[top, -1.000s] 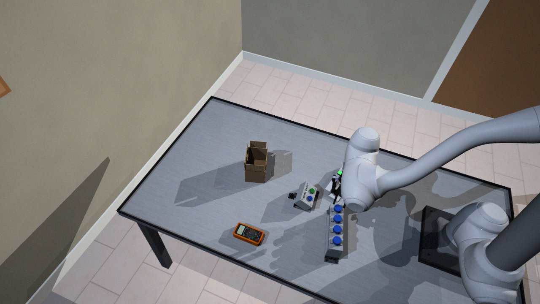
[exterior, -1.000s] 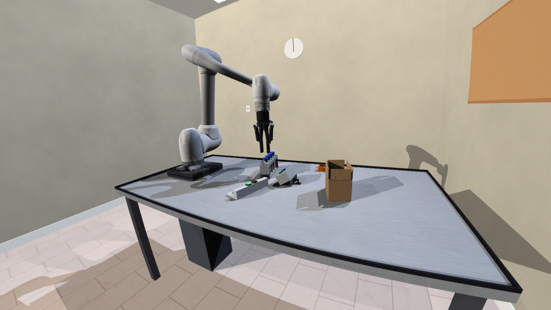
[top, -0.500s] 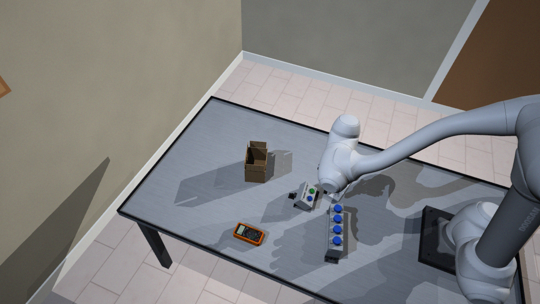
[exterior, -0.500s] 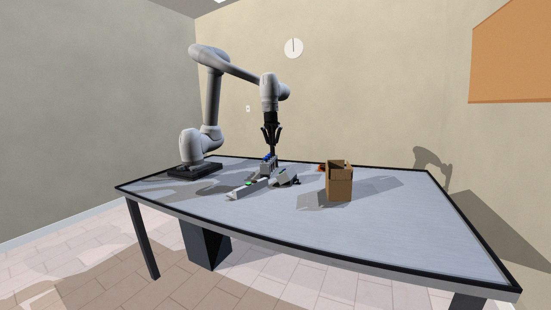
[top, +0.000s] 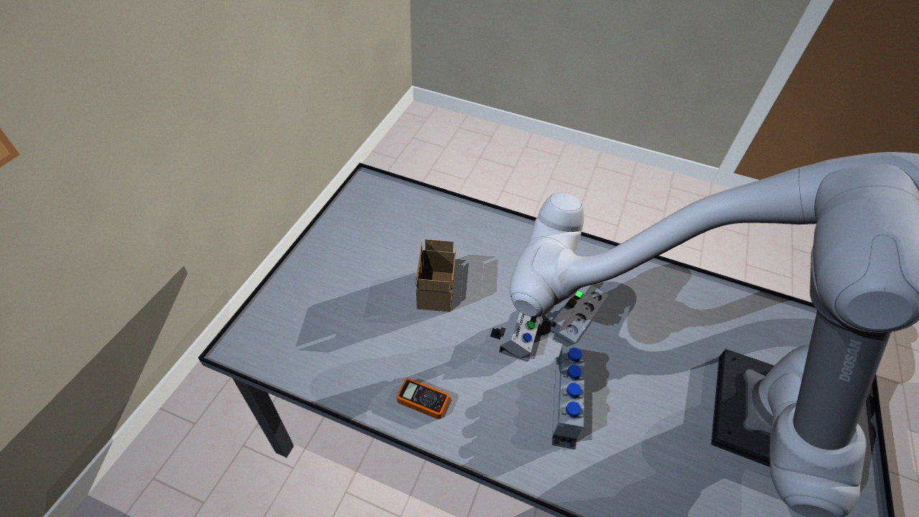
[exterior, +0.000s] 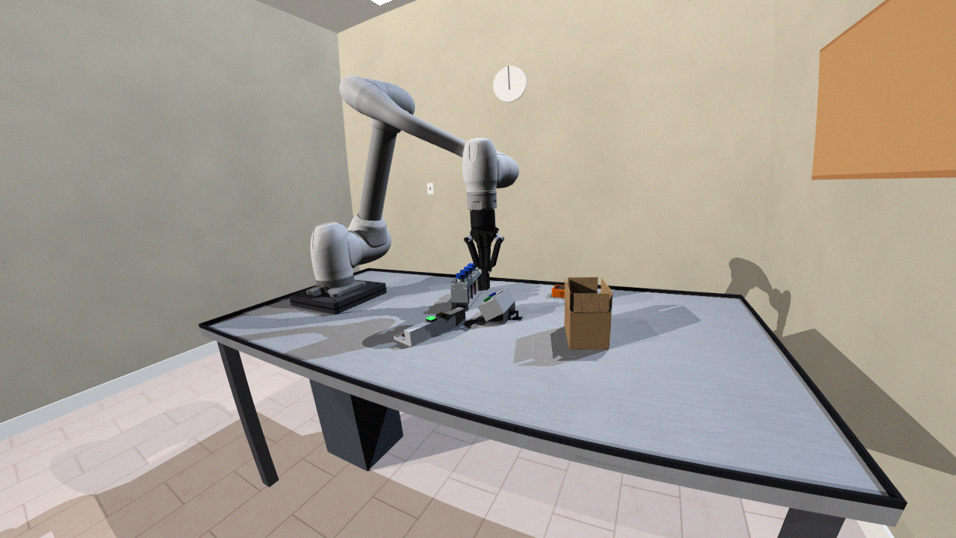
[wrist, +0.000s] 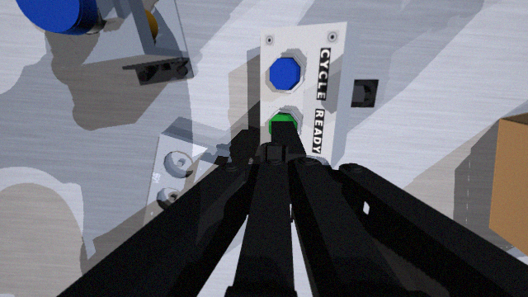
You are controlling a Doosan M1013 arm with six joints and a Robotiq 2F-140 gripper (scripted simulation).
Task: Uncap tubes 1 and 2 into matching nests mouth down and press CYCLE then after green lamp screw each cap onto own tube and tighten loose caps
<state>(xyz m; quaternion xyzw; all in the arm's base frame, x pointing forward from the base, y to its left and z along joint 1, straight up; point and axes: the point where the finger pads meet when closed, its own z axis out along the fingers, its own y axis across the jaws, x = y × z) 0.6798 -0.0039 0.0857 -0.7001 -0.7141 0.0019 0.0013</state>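
The green key lies 7 cm below my hand. Also, from my hand: orange multimeter (30 cm to the left, 22 cm ahead, 12 cm below); then key housing (8 cm below, 2 cm to the left, 2 cm ahead); then blue key (7 cm below, 4 cm to the left).
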